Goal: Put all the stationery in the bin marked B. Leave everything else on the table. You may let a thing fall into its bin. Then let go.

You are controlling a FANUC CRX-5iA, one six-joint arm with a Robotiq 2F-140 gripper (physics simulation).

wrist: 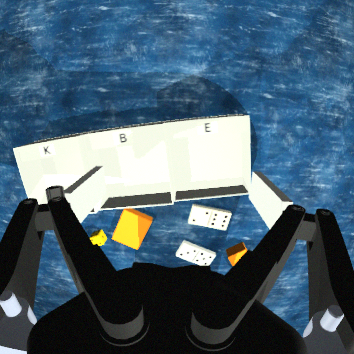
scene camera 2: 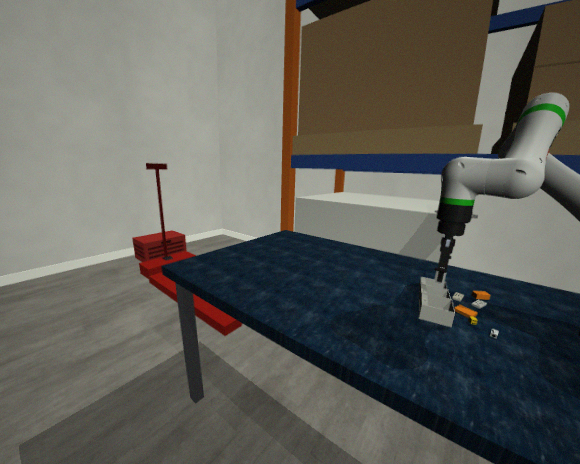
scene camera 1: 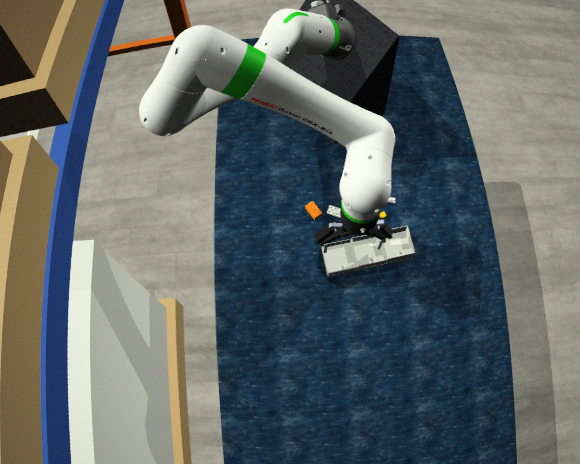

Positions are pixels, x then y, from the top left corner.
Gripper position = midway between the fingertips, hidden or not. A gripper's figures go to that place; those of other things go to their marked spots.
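Flat orange block (wrist: pixel 132 225), 28 cm from the lens. White domino (wrist: pixel 202 215), 27 cm from the lens. White three-part bin tray (wrist: pixel 153 163), 24 cm from the lens. My gripper (wrist: pixel 177 181), 20 cm from the lens. White three-part bin tray and flat orange block, marked spots 9 cm apart.
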